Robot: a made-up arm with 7 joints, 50 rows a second.
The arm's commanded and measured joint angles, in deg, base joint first. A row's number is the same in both.
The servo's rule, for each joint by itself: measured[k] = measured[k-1] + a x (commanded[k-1-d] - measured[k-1]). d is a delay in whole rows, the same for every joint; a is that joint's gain. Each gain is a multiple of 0.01, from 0.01 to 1. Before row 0 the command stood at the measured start. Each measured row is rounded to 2 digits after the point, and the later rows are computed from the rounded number. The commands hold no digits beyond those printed.
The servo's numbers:
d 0
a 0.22 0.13 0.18 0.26 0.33 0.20 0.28
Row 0, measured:
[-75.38 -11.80 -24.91 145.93 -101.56 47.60 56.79]
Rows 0 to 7, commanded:
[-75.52 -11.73 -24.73 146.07 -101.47 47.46 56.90]
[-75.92 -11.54 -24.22 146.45 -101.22 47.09 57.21]
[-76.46 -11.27 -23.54 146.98 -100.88 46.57 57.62]
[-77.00 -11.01 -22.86 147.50 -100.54 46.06 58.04]
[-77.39 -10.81 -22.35 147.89 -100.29 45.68 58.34]
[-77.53 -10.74 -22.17 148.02 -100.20 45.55 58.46]
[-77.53 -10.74 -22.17 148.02 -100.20 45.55 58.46]
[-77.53 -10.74 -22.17 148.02 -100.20 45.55 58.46]
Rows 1 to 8, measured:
[-75.41 -11.79 -24.88 145.97 -101.53 47.57 56.82]
[-75.52 -11.76 -24.76 146.09 -101.43 47.47 56.93]
[-75.73 -11.70 -24.54 146.32 -101.25 47.29 57.12]
[-76.01 -11.61 -24.24 146.63 -101.02 47.04 57.38]
[-76.31 -11.51 -23.90 146.96 -100.78 46.77 57.65]
[-76.58 -11.41 -23.59 147.24 -100.59 46.53 57.88]
[-76.79 -11.32 -23.33 147.44 -100.46 46.33 58.04]
[-76.95 -11.24 -23.12 147.59 -100.37 46.17 58.16]

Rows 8 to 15, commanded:
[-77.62 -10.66 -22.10 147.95 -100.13 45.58 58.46]
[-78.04 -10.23 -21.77 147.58 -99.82 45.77 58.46]
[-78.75 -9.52 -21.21 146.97 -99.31 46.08 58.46]
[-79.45 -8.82 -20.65 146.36 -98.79 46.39 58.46]
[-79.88 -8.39 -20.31 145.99 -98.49 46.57 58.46]
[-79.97 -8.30 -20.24 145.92 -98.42 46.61 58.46]
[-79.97 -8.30 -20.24 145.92 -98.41 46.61 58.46]
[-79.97 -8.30 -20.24 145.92 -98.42 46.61 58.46]
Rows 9 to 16, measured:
[-77.10 -11.16 -22.94 147.68 -100.29 46.05 58.24]
[-77.31 -11.04 -22.73 147.65 -100.13 45.99 58.30]
[-77.63 -10.84 -22.46 147.47 -99.86 46.01 58.34]
[-78.03 -10.58 -22.13 147.18 -99.51 46.09 58.37]
[-78.44 -10.30 -21.80 146.87 -99.17 46.19 58.40]
[-78.78 -10.04 -21.52 146.62 -98.92 46.27 58.42]
[-79.04 -9.81 -21.29 146.44 -98.75 46.34 58.43]
[-79.24 -9.61 -21.10 146.30 -98.64 46.39 58.44]

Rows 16 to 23, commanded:
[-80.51 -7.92 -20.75 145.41 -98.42 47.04 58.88]
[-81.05 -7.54 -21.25 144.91 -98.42 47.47 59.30]
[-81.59 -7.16 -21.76 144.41 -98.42 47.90 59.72]
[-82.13 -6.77 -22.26 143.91 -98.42 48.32 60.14]
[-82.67 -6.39 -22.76 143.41 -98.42 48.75 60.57]
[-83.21 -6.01 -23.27 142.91 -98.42 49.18 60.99]
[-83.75 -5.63 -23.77 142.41 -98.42 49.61 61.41]
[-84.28 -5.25 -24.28 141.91 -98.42 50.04 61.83]
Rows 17 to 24, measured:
[-79.52 -9.39 -21.04 146.07 -98.57 46.52 58.56]
[-79.86 -9.15 -21.08 145.77 -98.52 46.71 58.77]
[-80.24 -8.89 -21.20 145.42 -98.49 46.95 59.04]
[-80.66 -8.61 -21.39 145.03 -98.47 47.22 59.35]
[-81.10 -8.32 -21.64 144.61 -98.45 47.53 59.69]
[-81.56 -8.02 -21.93 144.17 -98.44 47.86 60.05]
[-82.04 -7.71 -22.26 143.71 -98.43 48.21 60.43]
[-82.53 -7.39 -22.62 143.24 -98.43 48.58 60.82]

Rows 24 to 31, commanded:
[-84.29 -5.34 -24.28 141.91 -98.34 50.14 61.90]
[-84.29 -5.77 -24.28 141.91 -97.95 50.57 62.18]
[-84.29 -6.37 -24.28 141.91 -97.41 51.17 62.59]
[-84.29 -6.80 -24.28 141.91 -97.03 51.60 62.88]
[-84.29 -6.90 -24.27 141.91 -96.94 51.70 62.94]
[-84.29 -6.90 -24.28 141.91 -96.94 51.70 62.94]
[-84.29 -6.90 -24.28 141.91 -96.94 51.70 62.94]
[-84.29 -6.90 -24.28 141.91 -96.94 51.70 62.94]
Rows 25 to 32, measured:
[-82.92 -7.12 -22.92 142.89 -98.40 48.89 61.12]
[-83.22 -6.94 -23.16 142.64 -98.25 49.23 61.42]
[-83.46 -6.87 -23.36 142.45 -97.97 49.62 61.75]
[-83.64 -6.86 -23.53 142.31 -97.66 50.02 62.07]
[-83.78 -6.87 -23.66 142.21 -97.42 50.36 62.31]
[-83.89 -6.87 -23.77 142.13 -97.26 50.63 62.49]
[-83.98 -6.87 -23.86 142.07 -97.15 50.84 62.62]
[-84.05 -6.87 -23.94 142.03 -97.08 51.01 62.71]

